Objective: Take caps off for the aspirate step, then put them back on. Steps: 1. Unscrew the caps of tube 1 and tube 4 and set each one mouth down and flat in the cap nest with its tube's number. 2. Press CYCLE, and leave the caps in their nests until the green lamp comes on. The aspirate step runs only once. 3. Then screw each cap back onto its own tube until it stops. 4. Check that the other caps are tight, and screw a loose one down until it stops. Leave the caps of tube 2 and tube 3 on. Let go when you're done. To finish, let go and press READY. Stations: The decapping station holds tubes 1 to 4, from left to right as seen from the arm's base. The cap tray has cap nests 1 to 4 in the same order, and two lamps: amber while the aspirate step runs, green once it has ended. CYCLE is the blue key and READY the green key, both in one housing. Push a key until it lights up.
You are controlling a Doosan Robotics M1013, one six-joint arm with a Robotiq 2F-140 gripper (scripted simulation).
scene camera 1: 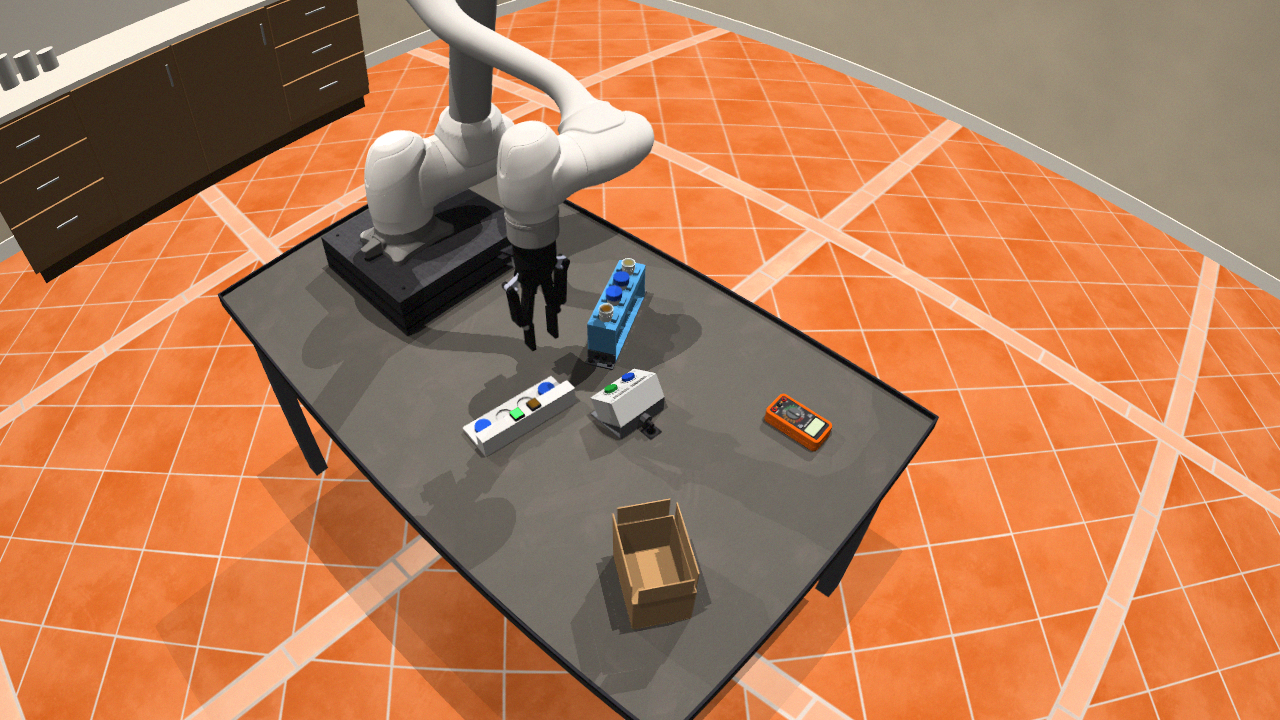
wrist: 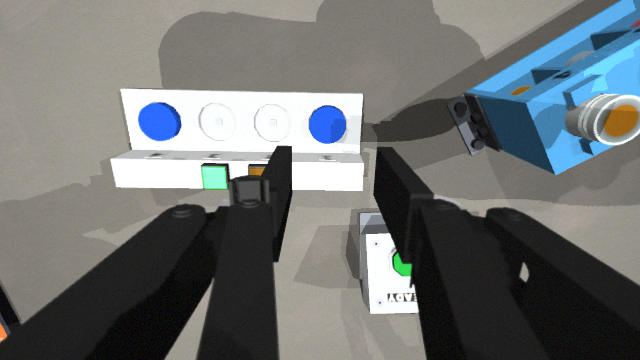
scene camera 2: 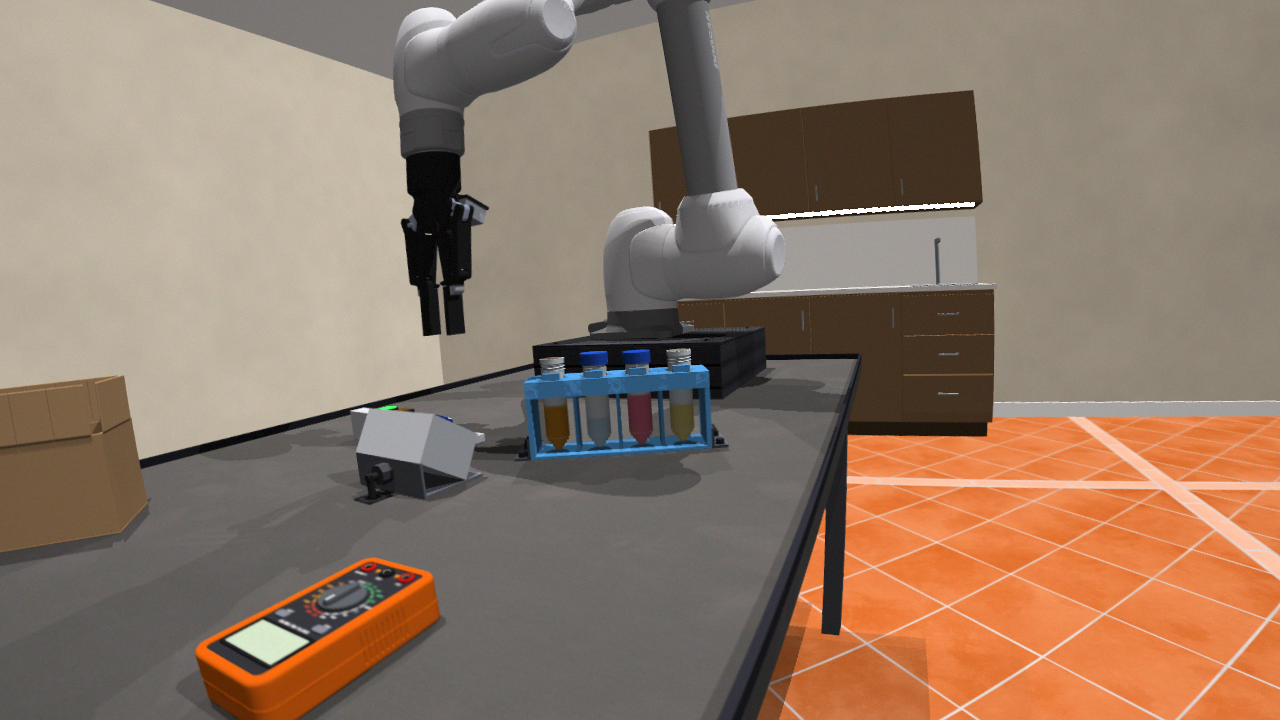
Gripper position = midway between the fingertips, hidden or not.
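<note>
Scene camera 1 gives me my gripper (scene camera 1: 541, 340) along with a cardboard box (scene camera 1: 655, 556). In scene camera 2 I can see my gripper (scene camera 2: 443, 334) too. The wrist view has the gripper (wrist: 333, 170) and a grey key housing (wrist: 384, 290), but the cardboard box is out of frame in the wrist view.
</note>
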